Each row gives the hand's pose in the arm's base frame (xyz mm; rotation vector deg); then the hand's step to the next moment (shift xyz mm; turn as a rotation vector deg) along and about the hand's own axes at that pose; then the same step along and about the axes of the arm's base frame.
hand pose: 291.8 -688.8 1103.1 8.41 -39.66 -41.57
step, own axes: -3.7 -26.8 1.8 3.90 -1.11 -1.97
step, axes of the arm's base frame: -18.2 -17.5 -10.0 2.72 -3.59 0.16
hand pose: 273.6 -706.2 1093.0 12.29 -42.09 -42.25
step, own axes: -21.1 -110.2 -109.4 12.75 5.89 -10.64
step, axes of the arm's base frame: 4.3 -74.0 -138.1 16.81 -5.08 1.47
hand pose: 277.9 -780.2 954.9 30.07 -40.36 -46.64
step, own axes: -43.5 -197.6 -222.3 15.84 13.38 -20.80
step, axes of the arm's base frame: 50.0 -46.6 -292.7 29.31 -1.60 0.85
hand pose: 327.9 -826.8 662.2 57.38 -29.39 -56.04
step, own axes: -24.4 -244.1 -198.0 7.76 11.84 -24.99
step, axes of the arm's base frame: 28.4 66.5 -306.8 27.77 7.05 -1.99
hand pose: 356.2 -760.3 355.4 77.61 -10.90 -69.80
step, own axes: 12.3 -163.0 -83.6 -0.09 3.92 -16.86
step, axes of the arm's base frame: -23.6 83.2 -162.0 14.22 9.69 -1.84
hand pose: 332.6 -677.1 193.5 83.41 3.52 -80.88
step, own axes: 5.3 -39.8 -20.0 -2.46 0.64 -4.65
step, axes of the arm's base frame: -10.6 27.9 -33.5 2.90 4.31 1.04
